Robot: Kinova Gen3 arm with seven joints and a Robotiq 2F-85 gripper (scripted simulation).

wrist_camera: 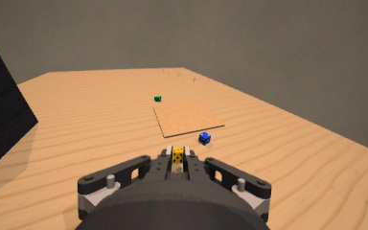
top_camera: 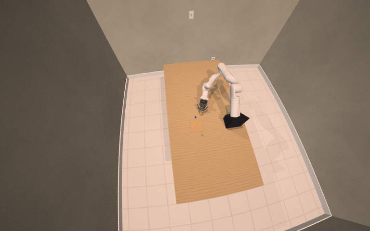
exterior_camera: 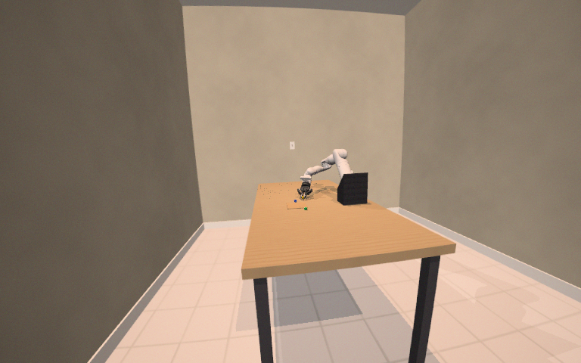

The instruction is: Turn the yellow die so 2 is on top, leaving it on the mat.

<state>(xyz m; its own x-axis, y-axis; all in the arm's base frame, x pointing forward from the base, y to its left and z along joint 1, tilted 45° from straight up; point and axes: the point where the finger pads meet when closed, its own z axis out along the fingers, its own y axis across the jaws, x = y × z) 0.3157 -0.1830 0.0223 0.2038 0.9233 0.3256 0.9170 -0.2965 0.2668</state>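
The yellow die is 1 cm to the left of my hand and 1 cm below it. The rest, counted from my hand: green die (26 cm to the left, 4 cm ahead, 2 cm below); blue die (7 cm ahead, 4 cm to the left, 2 cm below); tan mat (14 cm to the left, 8 cm ahead, 3 cm below).
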